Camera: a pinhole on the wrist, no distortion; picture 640 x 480 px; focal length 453.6 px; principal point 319.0 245.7 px. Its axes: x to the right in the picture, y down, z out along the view. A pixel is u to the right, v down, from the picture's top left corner.
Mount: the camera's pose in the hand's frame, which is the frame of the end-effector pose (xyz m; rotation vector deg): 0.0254 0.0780 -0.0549 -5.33 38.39 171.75
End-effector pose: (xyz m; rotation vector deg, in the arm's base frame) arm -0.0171 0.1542 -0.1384 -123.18 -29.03 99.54
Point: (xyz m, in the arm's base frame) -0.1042 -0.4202 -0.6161
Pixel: outside the picture
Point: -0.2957 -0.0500 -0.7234
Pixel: 29.5 108.2
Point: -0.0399 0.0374 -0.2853
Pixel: 164.7 97.2
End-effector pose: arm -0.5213 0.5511 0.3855 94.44 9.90 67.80
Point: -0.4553 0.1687 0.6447
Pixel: 379.0 162.5
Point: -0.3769 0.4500 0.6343
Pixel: 58.3 241.0
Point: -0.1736 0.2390 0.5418
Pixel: 238.6 417.4
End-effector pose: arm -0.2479 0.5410 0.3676 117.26 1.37 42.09
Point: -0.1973 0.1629 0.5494
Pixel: 316.8 114.0
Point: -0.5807 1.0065 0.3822
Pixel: behind the camera
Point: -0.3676 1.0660 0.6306
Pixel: behind the camera
